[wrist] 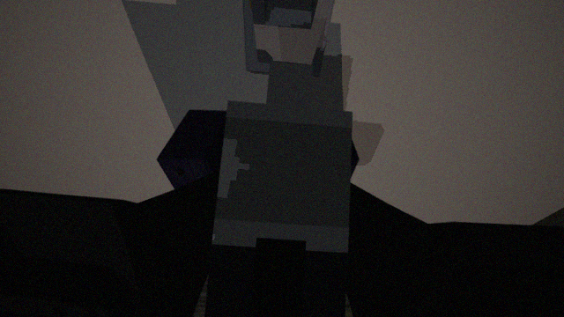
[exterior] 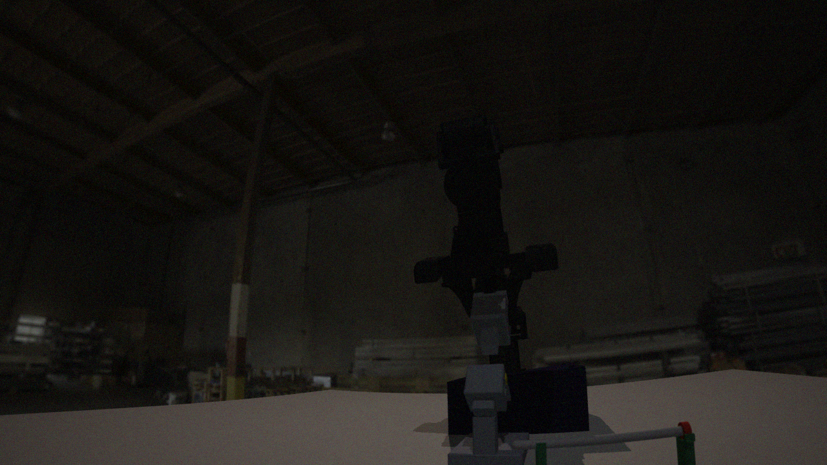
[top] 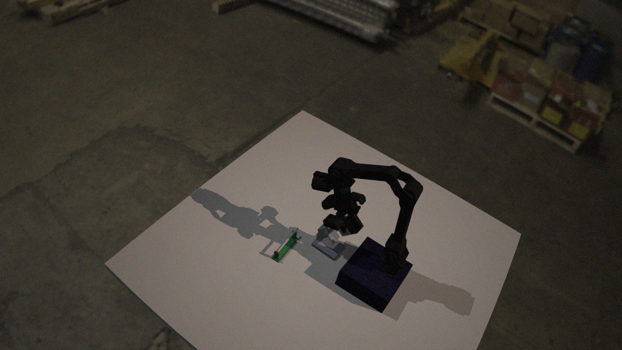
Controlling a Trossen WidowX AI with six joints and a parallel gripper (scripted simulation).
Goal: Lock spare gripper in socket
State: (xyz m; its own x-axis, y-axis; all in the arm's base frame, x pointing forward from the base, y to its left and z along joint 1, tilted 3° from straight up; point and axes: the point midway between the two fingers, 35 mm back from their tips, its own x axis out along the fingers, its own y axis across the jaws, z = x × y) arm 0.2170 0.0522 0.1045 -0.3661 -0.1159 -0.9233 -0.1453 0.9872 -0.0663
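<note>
The green stand lies 15 cm to the left of my gripper tip, 15 cm ahead of it and 14 cm below it. The rest, counted from my gripper tip: grey mount 11 cm below, 7 cm ahead, 1 cm to the left; spare gripper 1 cm ahead, 1 cm above.
</note>
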